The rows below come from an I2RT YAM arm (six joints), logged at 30 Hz.
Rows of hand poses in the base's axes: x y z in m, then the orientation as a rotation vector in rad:
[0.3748, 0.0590, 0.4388, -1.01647, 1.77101, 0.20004]
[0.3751, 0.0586, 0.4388, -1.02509, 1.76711, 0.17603]
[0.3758, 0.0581, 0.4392, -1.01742, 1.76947, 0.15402]
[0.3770, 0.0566, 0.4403, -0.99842, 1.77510, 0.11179]
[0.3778, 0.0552, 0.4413, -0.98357, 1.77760, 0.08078]
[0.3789, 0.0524, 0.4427, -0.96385, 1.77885, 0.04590]
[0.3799, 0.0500, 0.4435, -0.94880, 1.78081, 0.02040]
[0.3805, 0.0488, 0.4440, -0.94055, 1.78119, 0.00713]
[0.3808, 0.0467, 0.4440, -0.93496, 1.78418, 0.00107]
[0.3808, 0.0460, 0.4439, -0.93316, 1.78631, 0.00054]
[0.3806, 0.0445, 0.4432, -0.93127, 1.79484, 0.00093]
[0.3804, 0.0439, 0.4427, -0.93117, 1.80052, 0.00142]
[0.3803, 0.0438, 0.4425, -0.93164, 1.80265, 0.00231]
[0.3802, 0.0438, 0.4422, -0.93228, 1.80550, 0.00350]
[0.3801, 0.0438, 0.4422, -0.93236, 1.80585, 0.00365]
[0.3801, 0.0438, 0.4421, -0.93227, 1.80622, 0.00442]
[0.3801, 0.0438, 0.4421, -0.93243, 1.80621, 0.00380]
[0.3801, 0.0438, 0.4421, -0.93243, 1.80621, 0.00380]
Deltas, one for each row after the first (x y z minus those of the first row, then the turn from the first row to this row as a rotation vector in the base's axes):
[0.0003, -0.0004, 0.0000, -0.01787, -0.01139, -0.00376]
[0.0010, -0.0009, 0.0004, -0.02729, -0.01937, -0.01904]
[0.0022, -0.0024, 0.0015, -0.04351, -0.03412, -0.05148]
[0.0030, -0.0038, 0.0025, -0.05464, -0.04622, -0.07542]
[0.0041, -0.0066, 0.0039, -0.06522, -0.06138, -0.10390]
[0.0051, -0.0090, 0.0047, -0.07309, -0.07144, -0.12548]
[0.0057, -0.0102, 0.0052, -0.07681, -0.07723, -0.13682]
[0.0060, -0.0123, 0.0052, -0.07836, -0.07768, -0.14400]
[0.0060, -0.0130, 0.0051, -0.07833, -0.07629, -0.14603]
[0.0058, -0.0145, 0.0044, -0.07962, -0.06899, -0.14952]
[0.0056, -0.0151, 0.0039, -0.08099, -0.06385, -0.15098]
[0.0055, -0.0152, 0.0037, -0.08135, -0.06160, -0.15088]
[0.0054, -0.0152, 0.0034, -0.08184, -0.05858, -0.15075]
[0.0053, -0.0152, 0.0034, -0.08190, -0.05820, -0.15073]
[0.0053, -0.0152, 0.0033, -0.08148, -0.05762, -0.15055]
[0.0053, -0.0152, 0.0033, -0.08195, -0.05782, -0.15072]
[0.0053, -0.0152, 0.0033, -0.08195, -0.05782, -0.15072]

